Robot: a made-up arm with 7 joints.
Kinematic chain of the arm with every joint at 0, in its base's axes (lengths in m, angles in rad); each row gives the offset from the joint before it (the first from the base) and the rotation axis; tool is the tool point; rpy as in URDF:
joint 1: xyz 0 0 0.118 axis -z
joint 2: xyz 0 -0.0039 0.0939 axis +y
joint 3: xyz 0 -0.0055 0.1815 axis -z
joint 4: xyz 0 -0.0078 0.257 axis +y
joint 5: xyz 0 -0.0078 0.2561 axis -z
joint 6: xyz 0 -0.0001 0.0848 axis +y
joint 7: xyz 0 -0.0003 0.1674 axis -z
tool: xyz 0 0 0 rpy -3.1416 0 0
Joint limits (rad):
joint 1: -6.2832..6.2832
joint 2: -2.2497..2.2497
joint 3: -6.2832..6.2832
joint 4: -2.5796..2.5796
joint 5: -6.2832..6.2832
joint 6: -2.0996..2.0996
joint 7: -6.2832..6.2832
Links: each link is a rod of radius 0.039 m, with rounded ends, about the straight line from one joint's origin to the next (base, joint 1, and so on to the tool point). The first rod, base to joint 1, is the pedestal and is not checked.
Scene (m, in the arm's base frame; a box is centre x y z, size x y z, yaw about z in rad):
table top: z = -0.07
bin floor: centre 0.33 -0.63 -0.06 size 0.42 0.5 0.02 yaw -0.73
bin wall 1: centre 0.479 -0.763 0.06 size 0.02 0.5 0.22 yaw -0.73
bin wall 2: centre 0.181 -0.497 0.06 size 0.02 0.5 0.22 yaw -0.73
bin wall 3: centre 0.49 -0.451 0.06 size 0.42 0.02 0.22 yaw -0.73
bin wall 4: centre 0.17 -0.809 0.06 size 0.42 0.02 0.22 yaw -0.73
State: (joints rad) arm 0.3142 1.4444 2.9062 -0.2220 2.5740 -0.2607 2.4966
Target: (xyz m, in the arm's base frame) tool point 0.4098 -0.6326 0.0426
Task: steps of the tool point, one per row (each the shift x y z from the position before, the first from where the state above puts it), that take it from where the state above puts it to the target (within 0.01 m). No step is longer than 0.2 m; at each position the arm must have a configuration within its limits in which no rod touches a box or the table.
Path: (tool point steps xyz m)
1: -0.0623 -0.1041 0.0183
2: -0.1035 -0.1043 0.0130
3: -0.1436 -0.0862 0.0099
4: -0.1738 -0.0483 0.0069
5: 0.0070 -0.0089 -0.1299
6: -0.0070 0.0089 -0.1310

